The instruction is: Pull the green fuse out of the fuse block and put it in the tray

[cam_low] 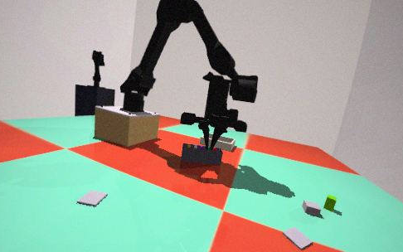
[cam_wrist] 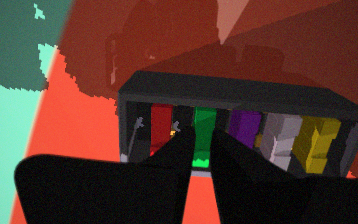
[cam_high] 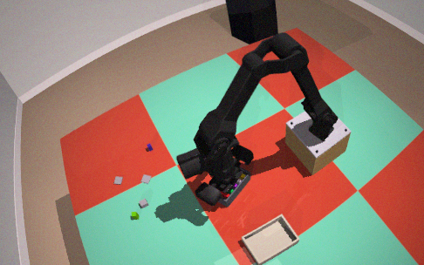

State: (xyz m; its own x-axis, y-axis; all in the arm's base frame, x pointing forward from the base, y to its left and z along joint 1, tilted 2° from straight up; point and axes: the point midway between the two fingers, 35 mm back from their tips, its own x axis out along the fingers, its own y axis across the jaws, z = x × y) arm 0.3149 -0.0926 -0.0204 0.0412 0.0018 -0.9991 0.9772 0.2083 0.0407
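Right now the beige tray is 200 mm to the left of my gripper tip, 30 mm below it and 20 mm ahead of it. The rest, counted from my gripper tip: grey block 220 mm ahead, 160 mm to the right, 30 mm below; green fuse 10 mm below; lime cube 270 mm ahead, 140 mm to the right, 20 mm below.
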